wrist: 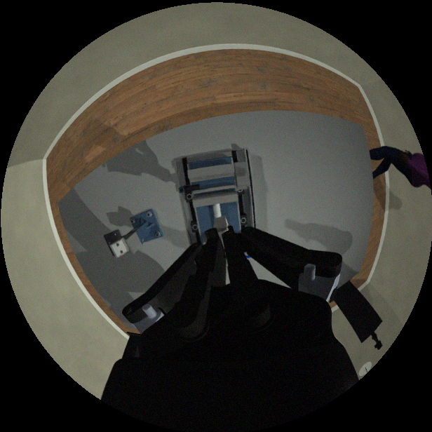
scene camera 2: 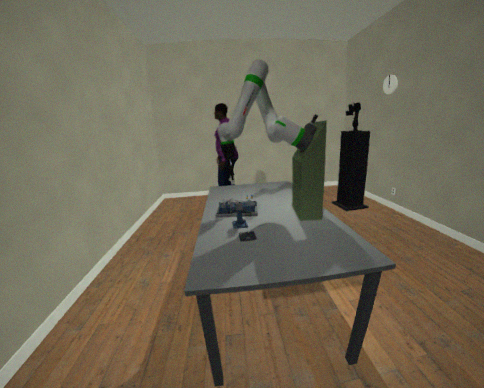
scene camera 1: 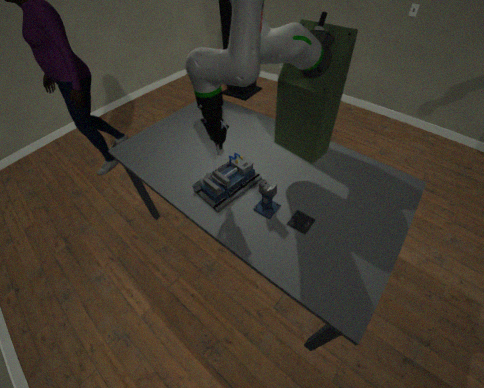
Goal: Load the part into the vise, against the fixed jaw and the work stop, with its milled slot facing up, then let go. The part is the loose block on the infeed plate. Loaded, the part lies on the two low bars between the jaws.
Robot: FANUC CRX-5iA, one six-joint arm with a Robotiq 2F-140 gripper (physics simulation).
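Pixels of known places: gripper, fingertip midpoint: (scene camera 2: 233,184) (scene camera 1: 220,153); arm's base, link origin: (scene camera 2: 307,142) (scene camera 1: 315,60).
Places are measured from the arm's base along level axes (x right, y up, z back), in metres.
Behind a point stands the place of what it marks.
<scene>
The blue and grey vise (scene camera 1: 221,181) (scene camera 2: 237,208) (wrist: 216,198) sits on the table. A pale crosswise block (wrist: 211,172) lies across it in the wrist view; I cannot tell whether this is the part or a jaw, nor which way any slot faces. The dark square plate (scene camera 1: 301,221) @[x -0.230, y -0.487, z -0.466 m] (scene camera 2: 247,236) @[x -0.241, y -0.487, z -0.466 m], apparently the infeed plate, shows no block on it. My gripper (scene camera 1: 219,151) @[x 0.181, y -0.278, z -0.485 m] (wrist: 222,225) is shut and empty, pointing down above the table, near the screw end of the vise. Its fingers hide part of that end in the wrist view.
A blue-based stand (scene camera 1: 267,207) @[x -0.074, y -0.464, z -0.498 m] (scene camera 2: 240,223) @[x -0.088, y -0.473, z -0.482 m] (wrist: 146,226) with a grey head rises between vise and dark plate. The tall green pedestal (scene camera 1: 306,110) @[x -0.020, y -0.208, z -0.071 m] (scene camera 2: 308,185) @[x -0.119, y -0.258, z -0.044 m] carries the arm's base. A person (scene camera 1: 60,60) (scene camera 2: 221,130) stands past the table's far end.
</scene>
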